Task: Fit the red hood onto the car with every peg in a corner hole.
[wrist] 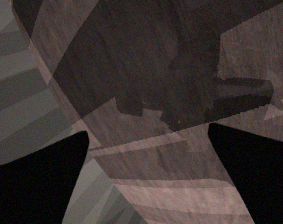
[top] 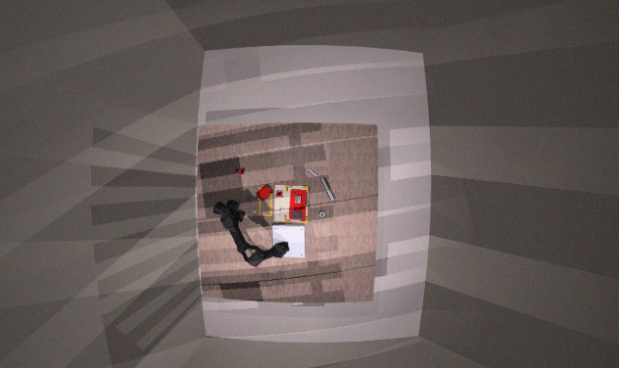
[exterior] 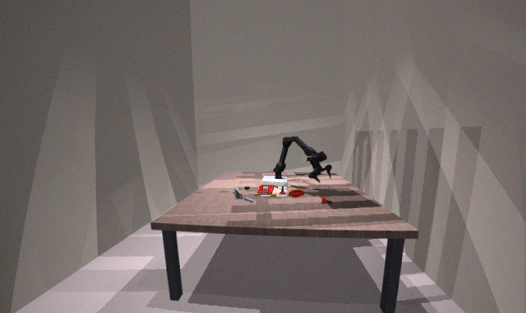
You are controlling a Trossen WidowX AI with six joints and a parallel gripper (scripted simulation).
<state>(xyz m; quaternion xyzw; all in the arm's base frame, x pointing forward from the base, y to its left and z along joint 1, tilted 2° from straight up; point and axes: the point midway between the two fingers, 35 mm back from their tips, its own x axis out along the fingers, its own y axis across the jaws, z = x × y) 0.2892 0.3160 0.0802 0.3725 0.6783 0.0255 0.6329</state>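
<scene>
Right now my gripper tip is 90 mm short of the hood, 250 mm to the left of it and 70 mm above it.
</scene>
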